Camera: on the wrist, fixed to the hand. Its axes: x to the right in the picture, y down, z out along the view.
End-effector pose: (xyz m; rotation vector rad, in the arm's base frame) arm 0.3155 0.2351 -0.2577 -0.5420 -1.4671 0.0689
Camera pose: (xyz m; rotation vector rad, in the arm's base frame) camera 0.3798 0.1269 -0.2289 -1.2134 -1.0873 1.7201
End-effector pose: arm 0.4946 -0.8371 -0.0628 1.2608 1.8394 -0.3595
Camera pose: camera 0.3733 -0.8195 -0.0224 2.2145 0.1249 -0.1234
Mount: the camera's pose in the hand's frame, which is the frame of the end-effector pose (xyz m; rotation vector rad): -0.0051 -0.0883 -0.0940 0.4188 -0.4526 1.5123
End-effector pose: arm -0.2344 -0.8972 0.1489 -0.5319 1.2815 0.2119
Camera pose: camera -0.2774 -1.0185 0.1592 0.9023 0.9941 1.1979
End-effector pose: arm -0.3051 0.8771 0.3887 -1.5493 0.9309 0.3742
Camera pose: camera -0.2688 0.7861 0.4727 -0.0997 1.5295 1.3915
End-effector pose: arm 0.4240 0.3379 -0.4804 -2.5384 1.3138 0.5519
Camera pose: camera 0.5147 0.3575 -0.3907 -0.6443 2.5201 0.8305
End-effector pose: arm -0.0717 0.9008 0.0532 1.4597 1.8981 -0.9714
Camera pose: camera -0.1553 0.9608 0.1311 2.0232 -0.0149 -0.7424
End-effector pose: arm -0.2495 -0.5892 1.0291 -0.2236 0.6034 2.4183
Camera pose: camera -0.1900 -0.5748 0.9154 -0.8852 -0.8373 -2.1181
